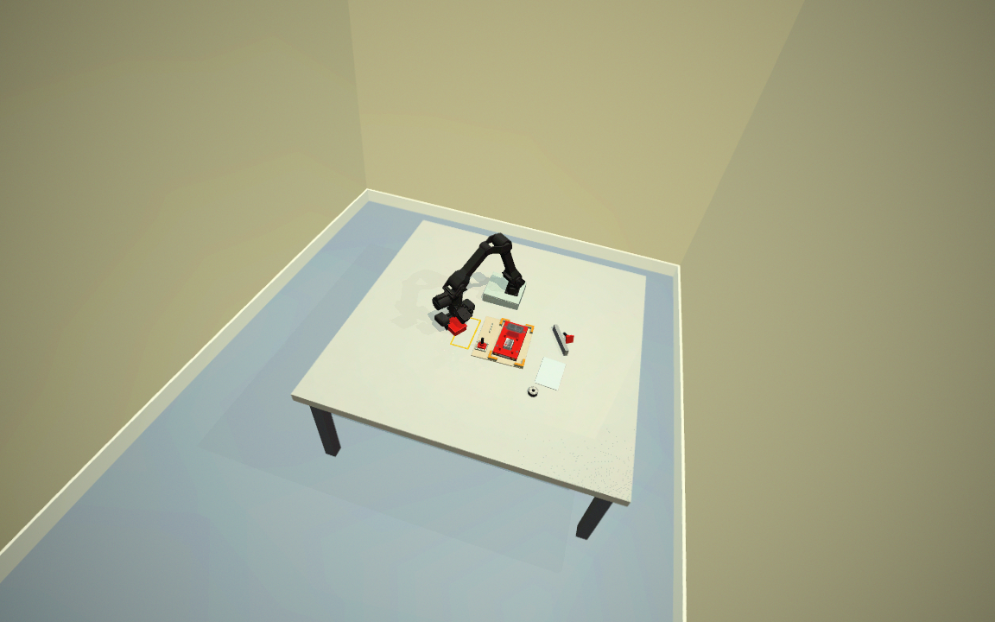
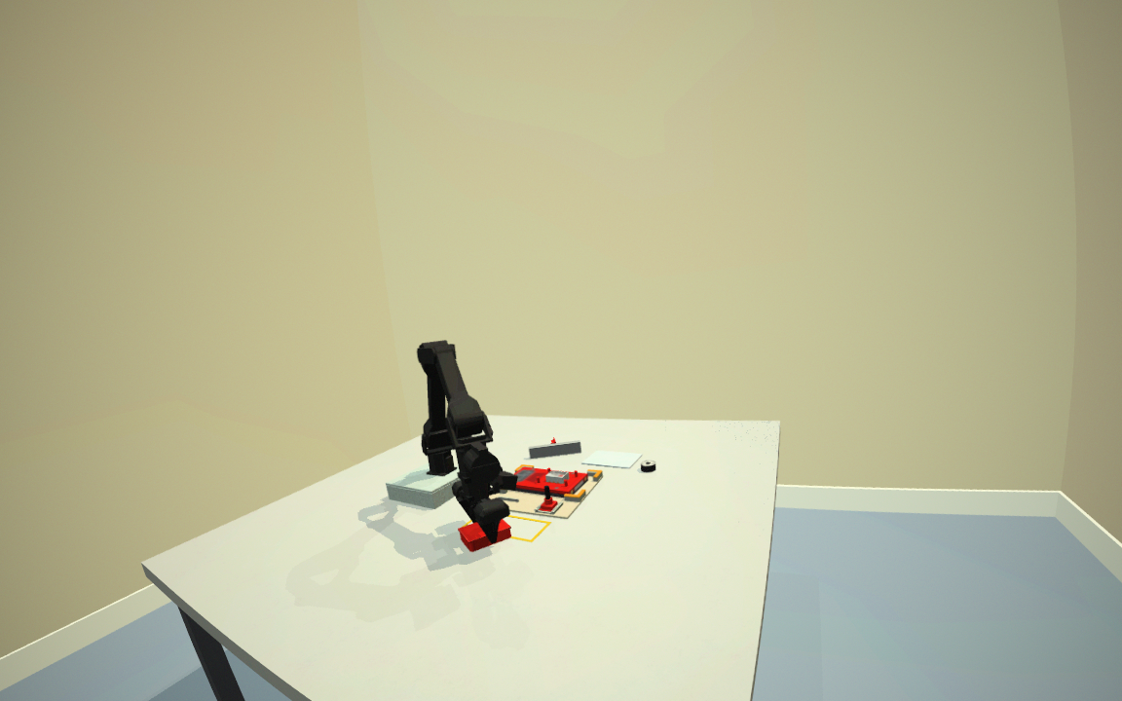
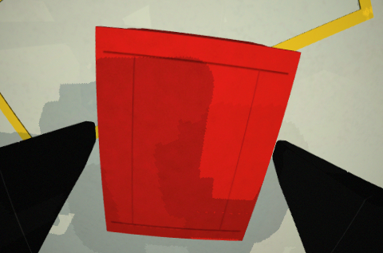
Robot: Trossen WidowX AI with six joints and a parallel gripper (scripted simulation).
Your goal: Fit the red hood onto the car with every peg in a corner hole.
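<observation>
Right now the red hood is 1 cm above my gripper tip. From my gripper tip the other things lie so: pale sheet 46 cm to the left, 14 cm ahead, 1 cm below; then grey engine block 26 cm to the left, 6 cm ahead, 2 cm above.
</observation>
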